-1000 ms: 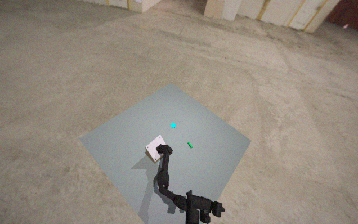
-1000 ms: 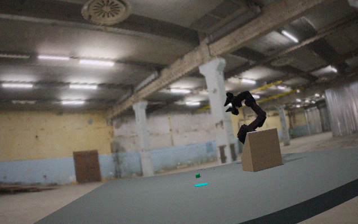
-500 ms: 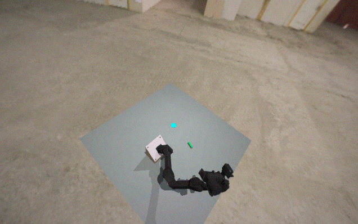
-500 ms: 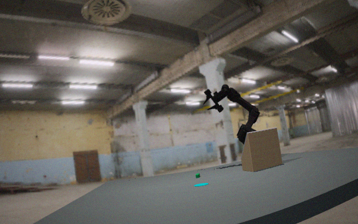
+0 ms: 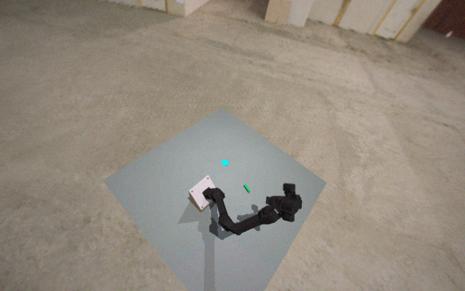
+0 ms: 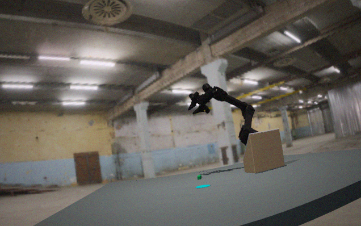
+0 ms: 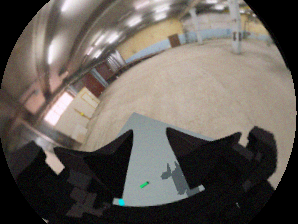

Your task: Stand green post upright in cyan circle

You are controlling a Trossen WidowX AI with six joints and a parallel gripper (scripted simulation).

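My gripper tip is 6 cm short of the green post, 30 cm to the right of it and 41 cm above it. Round my gripper tip: cyan circle: 11 cm ahead, 59 cm to the left, 42 cm below.
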